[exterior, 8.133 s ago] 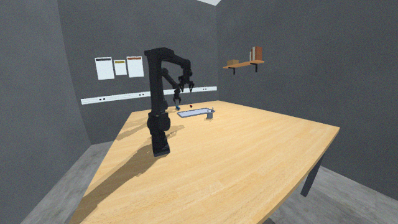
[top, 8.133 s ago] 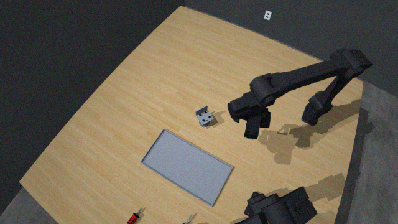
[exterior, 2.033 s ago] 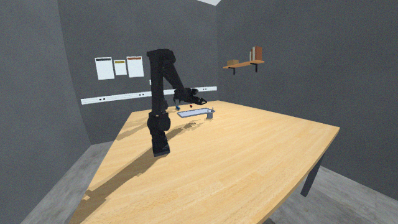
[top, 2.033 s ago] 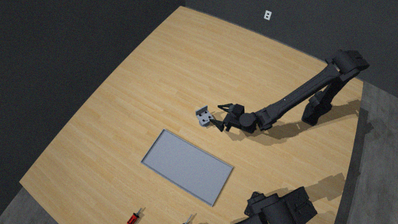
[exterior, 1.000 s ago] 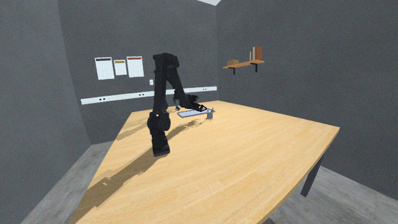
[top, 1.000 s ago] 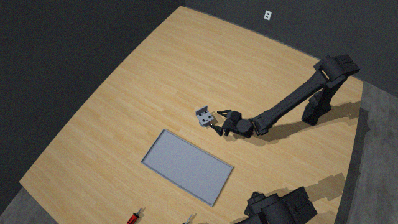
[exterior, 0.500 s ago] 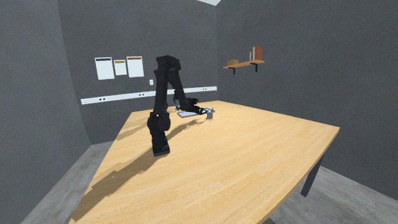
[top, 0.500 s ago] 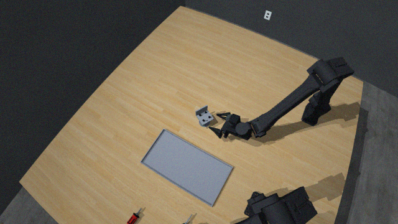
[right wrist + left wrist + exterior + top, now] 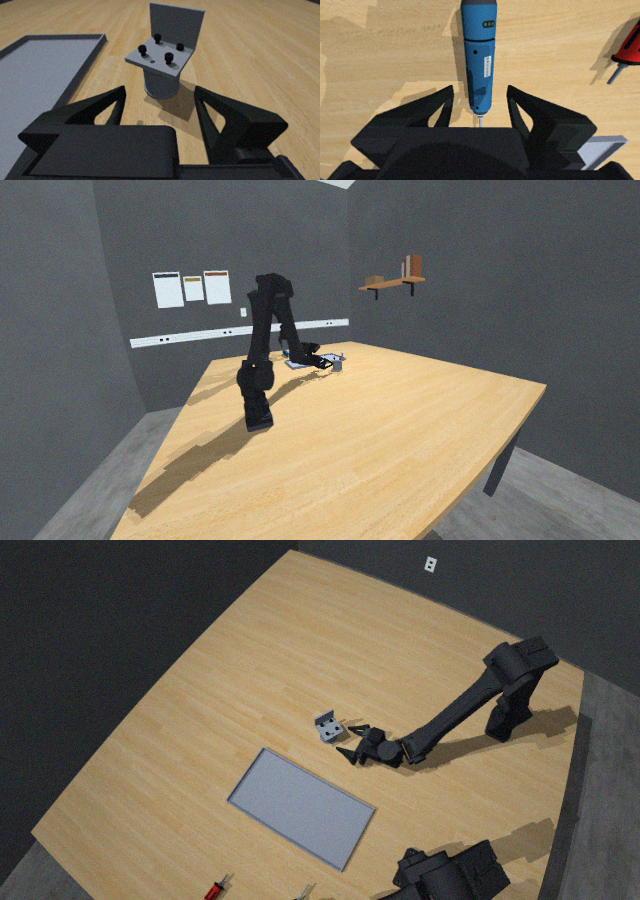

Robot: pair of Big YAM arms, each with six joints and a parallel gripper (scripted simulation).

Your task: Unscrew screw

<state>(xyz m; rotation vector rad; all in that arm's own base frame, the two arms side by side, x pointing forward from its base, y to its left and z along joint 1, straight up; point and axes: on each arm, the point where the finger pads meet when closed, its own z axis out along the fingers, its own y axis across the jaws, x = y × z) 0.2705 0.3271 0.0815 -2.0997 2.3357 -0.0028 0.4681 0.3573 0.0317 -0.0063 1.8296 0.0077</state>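
My right gripper is now 6 cm short of the joint module, 2 cm above it and 1 cm to the right of it. The rest, counted from my right hand: grey bracket (6 cm ahead, 2 cm above, 1 cm to the left); then grey tray (26 cm to the left, 4 cm below, 2 cm behind).
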